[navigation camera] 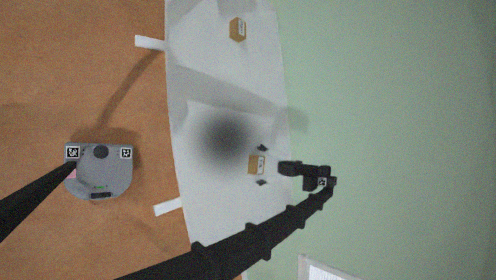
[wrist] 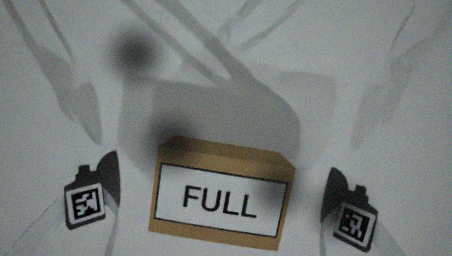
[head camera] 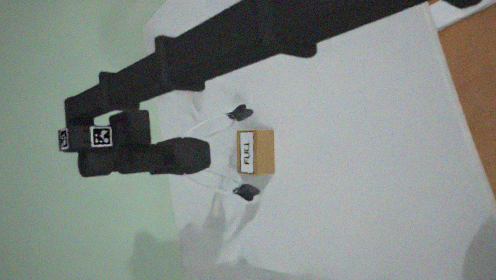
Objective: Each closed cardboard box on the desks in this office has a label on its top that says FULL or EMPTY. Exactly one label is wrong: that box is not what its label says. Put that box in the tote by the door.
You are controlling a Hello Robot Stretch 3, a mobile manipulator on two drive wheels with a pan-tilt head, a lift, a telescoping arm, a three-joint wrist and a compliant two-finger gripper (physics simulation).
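Places are measured from the robot's base along level axes (x left, y back, z up), in centimetres.
Pixels of known places: gripper, fingertip midpoint: point(navigation camera: 257, 164) point(head camera: 253, 151); robot's base, origin of the base link: point(navigation camera: 101, 151).
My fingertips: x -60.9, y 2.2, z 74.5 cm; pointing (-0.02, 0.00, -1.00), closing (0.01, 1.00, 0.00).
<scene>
Ahead of a thing's pixels: the offset from my fingertips to its middle. Level surfaces: height alone.
A closed cardboard box @(dx +0.6, dy -0.1, dz +0.1 cm) point(head camera: 265, 152) point(navigation camera: 253, 165) point(wrist: 225, 153) stands on the white desk @(dz -2.4 cm) point(head camera: 360, 150) point(navigation camera: 215, 210). The label on its top reads FULL. My gripper point(head camera: 244, 152) point(navigation camera: 261, 165) point(wrist: 222, 179) is open, with one finger on each side of this box and a visible gap between each finger and the box. Another cardboard box @(dx +16.5, dy -62.8, dz +0.1 cm) point(navigation camera: 235, 30) stands farther along the desk in the navigation view; its label is too blurred to read. The tote does not show in these views.
My arm point(head camera: 220, 45) point(navigation camera: 270, 227) reaches across the desk to the green wall point(navigation camera: 390, 125). My base point(navigation camera: 100, 175) is on the brown floor @(dz -74.4 cm) point(navigation camera: 45, 65) beside the desk, near two white desk feet point(navigation camera: 149, 43) point(navigation camera: 167, 206). A white frame point(navigation camera: 303, 267) shows at the wall.
</scene>
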